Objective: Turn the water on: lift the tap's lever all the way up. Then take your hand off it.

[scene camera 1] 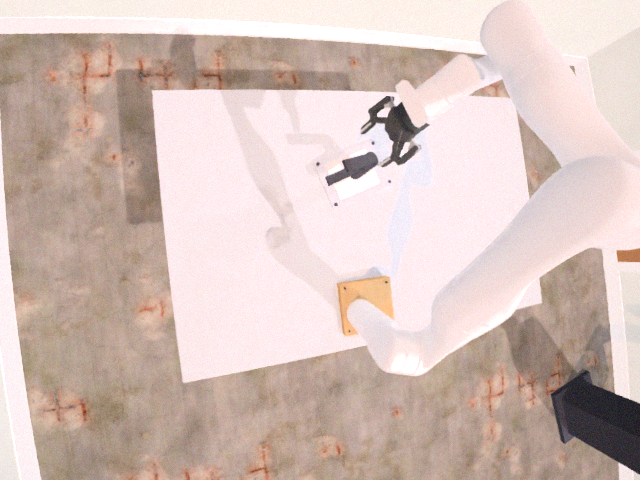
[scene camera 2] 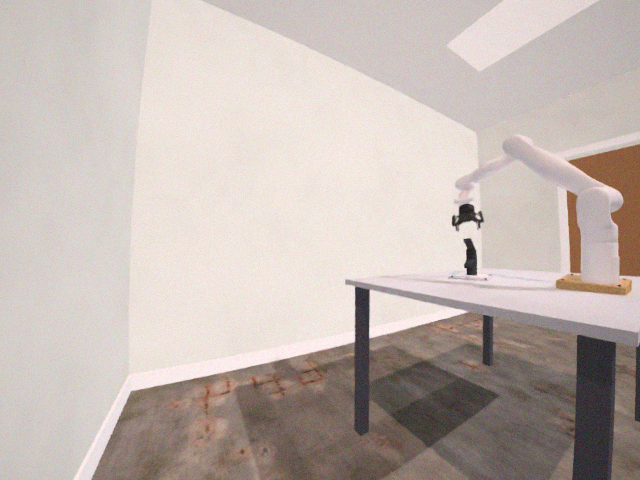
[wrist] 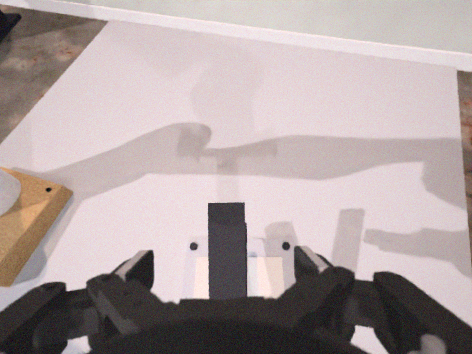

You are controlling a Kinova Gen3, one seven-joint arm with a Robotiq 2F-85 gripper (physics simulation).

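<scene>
The black tap (scene camera 1: 356, 166) (scene camera 2: 470, 260) (wrist: 227, 272) stands on a white base plate with dark screws. In scene camera 2 its upper end, where the lever (scene camera 2: 468, 243) is, points steeply up and leans slightly left. The small views do not show exactly where the lever joins the body. My gripper (scene camera 1: 373, 147) (scene camera 2: 467, 228) (wrist: 224, 263) is open and empty. In scene camera 2 it hangs just above the tap's top, with a small gap between them. In the wrist view the tap lies midway between the spread fingers, touching neither. The gripper's body hides the tap's lower part there.
The white table (scene camera 1: 222, 310) (scene camera 2: 413, 289) carries the tap and the arm's wooden base block (scene camera 1: 374, 291) (scene camera 2: 594, 285) (wrist: 30, 225). The arm reaches over from that block. A black post (scene camera 1: 599, 413) stands at the lower right in scene camera 1. A wall (scene camera 2: 310, 206) rises behind the table.
</scene>
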